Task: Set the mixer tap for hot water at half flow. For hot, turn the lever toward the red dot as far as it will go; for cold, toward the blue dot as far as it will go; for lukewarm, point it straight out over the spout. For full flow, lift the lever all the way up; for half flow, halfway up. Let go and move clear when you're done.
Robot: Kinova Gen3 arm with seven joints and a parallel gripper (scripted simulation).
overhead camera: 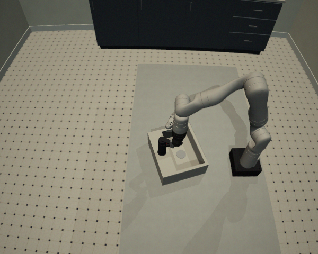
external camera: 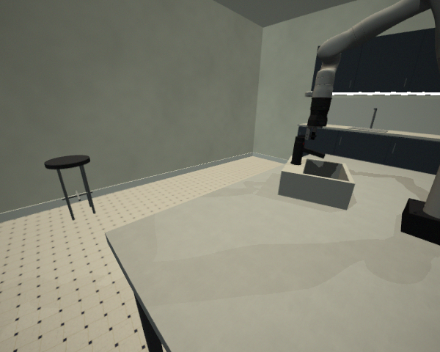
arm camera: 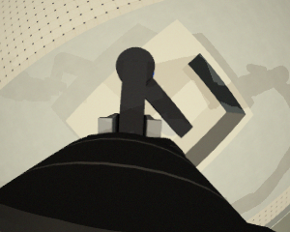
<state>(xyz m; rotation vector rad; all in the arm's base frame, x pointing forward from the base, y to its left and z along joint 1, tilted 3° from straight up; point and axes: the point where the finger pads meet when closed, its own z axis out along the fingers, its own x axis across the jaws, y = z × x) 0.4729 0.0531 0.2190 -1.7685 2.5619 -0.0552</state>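
The lever is 2 cm ahead of my hand and 1 cm to the right of it. The rest, counted from my hand: sink basin: 24 cm below, 7 cm to the right, 4 cm behind.
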